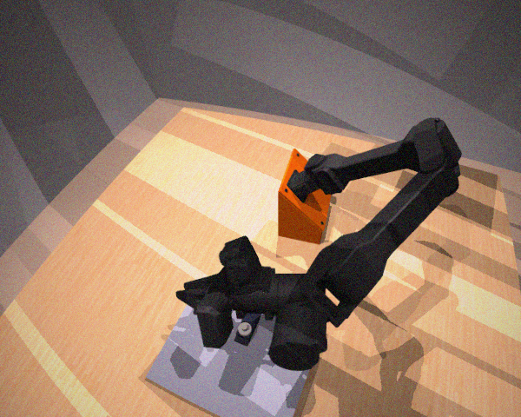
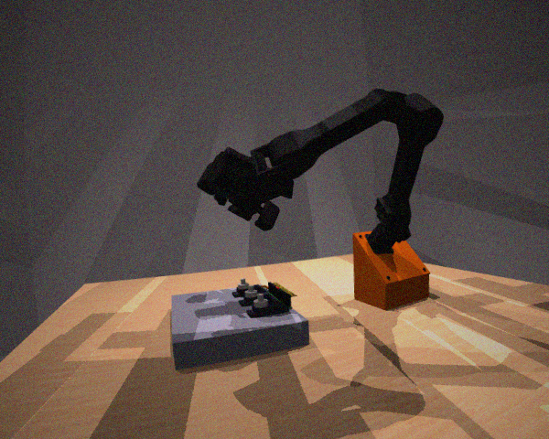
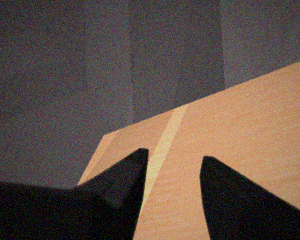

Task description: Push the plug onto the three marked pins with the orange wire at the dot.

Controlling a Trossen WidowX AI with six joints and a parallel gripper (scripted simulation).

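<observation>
My gripper tip is 10 cm past the red band, 7 cm to the right of it and 19 cm above it. Round my gripper tip: grey holder 6 cm ahead, 8 cm to the left, 24 cm below.
</observation>
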